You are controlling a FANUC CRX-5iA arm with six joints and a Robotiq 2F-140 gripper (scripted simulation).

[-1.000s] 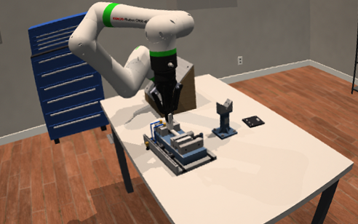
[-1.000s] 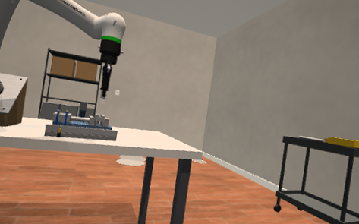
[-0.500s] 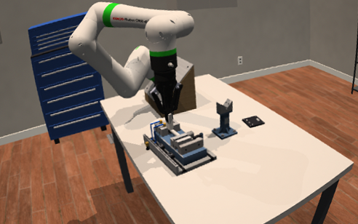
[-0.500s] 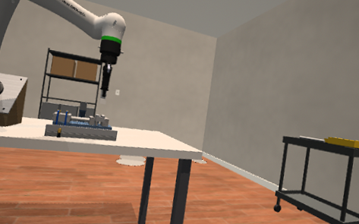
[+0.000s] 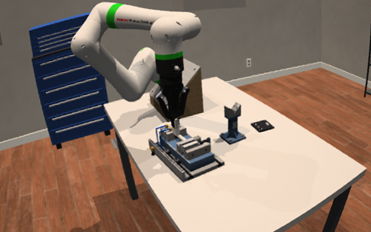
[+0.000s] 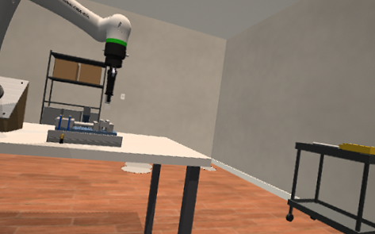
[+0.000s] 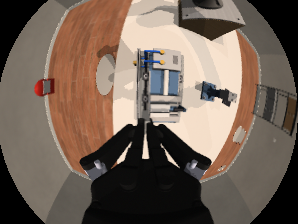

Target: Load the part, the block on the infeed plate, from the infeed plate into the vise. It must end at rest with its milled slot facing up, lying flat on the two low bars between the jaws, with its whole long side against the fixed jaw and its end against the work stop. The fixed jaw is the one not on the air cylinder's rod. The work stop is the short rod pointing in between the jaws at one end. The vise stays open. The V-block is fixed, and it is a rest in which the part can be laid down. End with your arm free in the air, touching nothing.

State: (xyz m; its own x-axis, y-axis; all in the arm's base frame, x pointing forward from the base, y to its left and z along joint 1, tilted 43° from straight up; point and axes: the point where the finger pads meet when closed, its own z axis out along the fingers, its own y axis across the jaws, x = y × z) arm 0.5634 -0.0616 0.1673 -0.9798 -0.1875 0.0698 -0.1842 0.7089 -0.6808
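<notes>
My hand is 10 mm past the part, 50 mm to the right of it and 90 mm above it. Round my hand: dark infeed plate (150 mm behind, 470 mm to the left, 190 mm below).
</notes>
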